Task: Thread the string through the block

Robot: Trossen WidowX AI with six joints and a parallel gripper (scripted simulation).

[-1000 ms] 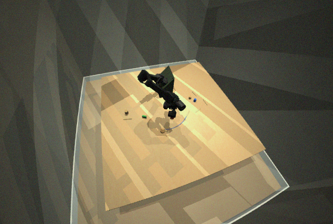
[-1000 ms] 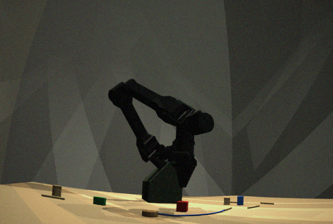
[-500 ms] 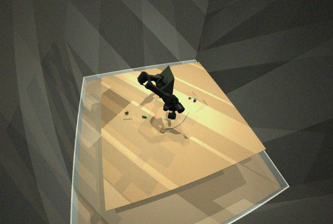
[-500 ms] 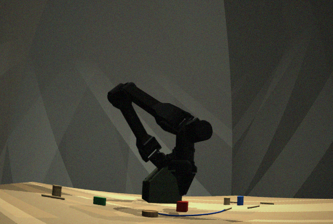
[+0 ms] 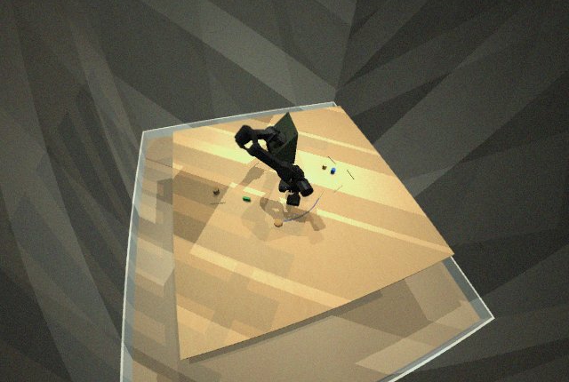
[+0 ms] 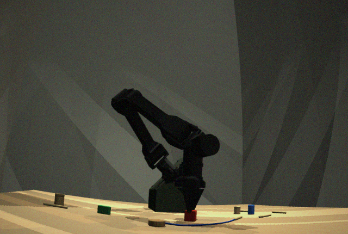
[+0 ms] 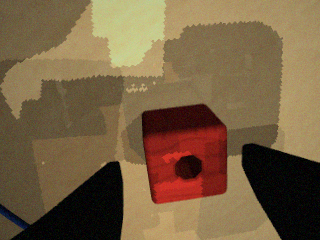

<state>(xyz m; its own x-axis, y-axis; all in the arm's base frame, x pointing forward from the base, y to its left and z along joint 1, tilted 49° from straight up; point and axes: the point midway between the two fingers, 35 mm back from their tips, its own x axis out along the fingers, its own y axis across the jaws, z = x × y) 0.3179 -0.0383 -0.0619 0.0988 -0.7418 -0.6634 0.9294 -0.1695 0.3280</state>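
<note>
The red block is 10 mm below my gripper tip. The rest, counted from my gripper tip: green block (40 mm behind, 250 mm to the right, 20 mm below); thin stick (10 mm behind, 150 mm to the left, 20 mm below); round wooden button (120 mm ahead, 110 mm to the right, 20 mm below).
</note>
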